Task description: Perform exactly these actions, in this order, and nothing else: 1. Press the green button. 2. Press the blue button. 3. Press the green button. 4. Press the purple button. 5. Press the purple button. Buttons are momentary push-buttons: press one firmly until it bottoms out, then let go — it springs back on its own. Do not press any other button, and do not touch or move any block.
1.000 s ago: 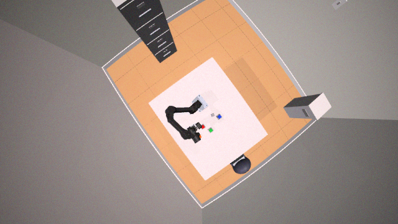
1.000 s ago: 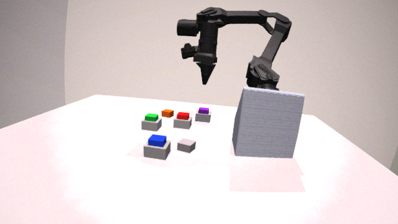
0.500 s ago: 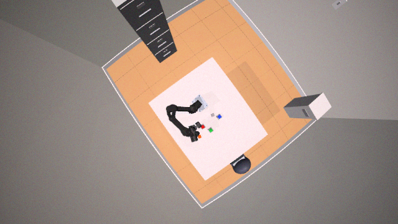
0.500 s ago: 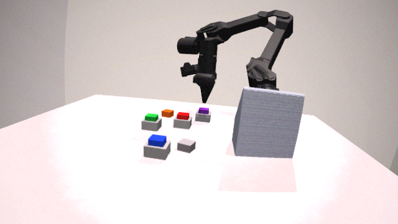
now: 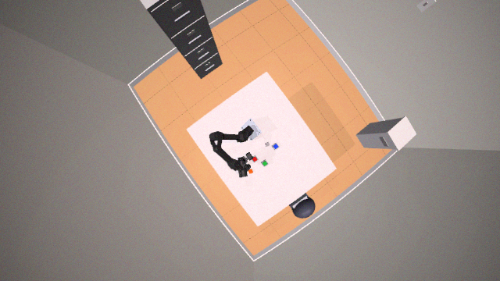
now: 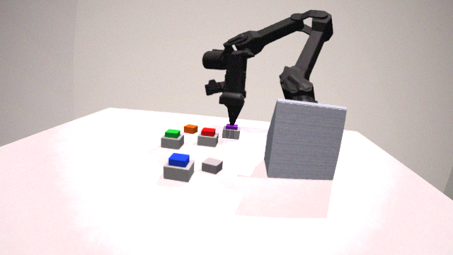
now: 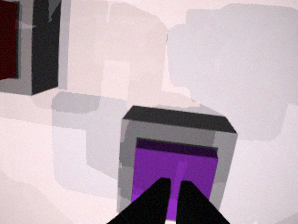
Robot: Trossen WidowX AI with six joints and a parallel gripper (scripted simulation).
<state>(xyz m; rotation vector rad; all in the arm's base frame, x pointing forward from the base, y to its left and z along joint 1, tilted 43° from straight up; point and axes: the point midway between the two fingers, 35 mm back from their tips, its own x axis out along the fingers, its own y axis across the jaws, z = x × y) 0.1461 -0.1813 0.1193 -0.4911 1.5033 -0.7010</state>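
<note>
My gripper tip is now 10 mm above the purple button. The rest, counted from my gripper tip: orange block: 120 mm ahead, 20 mm below, 10 mm to the right; red button: 80 mm to the left, 60 mm ahead; green button: 150 mm ahead, 120 mm to the left.
</note>
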